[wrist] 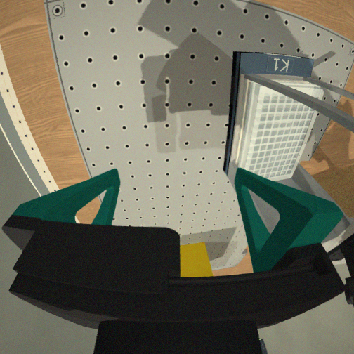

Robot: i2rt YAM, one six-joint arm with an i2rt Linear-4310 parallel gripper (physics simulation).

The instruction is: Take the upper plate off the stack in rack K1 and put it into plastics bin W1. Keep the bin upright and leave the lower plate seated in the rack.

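A yellow plastics bin (194, 262) is part of the scene, and so is the gripper (176, 174).
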